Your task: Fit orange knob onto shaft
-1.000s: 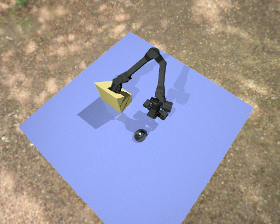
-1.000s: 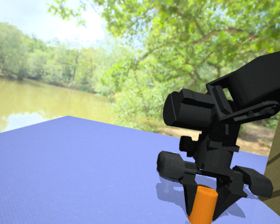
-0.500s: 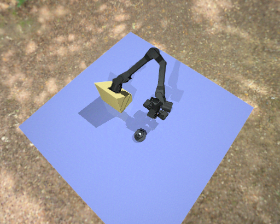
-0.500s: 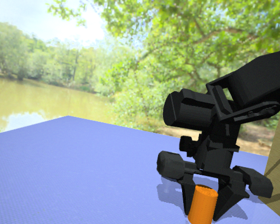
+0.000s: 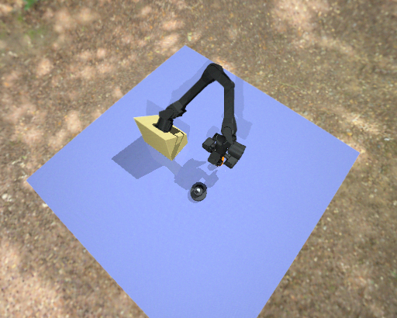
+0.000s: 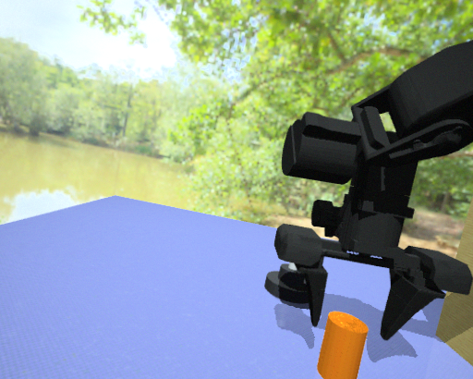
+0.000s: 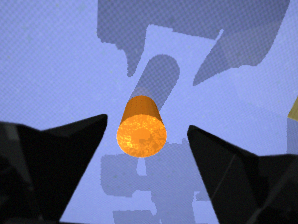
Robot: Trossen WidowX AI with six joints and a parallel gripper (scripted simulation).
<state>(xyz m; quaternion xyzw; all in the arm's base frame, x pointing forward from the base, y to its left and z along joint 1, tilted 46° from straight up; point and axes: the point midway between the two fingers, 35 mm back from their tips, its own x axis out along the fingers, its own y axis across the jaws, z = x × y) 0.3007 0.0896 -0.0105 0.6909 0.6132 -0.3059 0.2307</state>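
The orange knob lies 10 mm to the left of my gripper tip and 10 mm ahead of it. From my gripper tip the other things lie so: round pedestal (200 mm to the right, 20 mm below).
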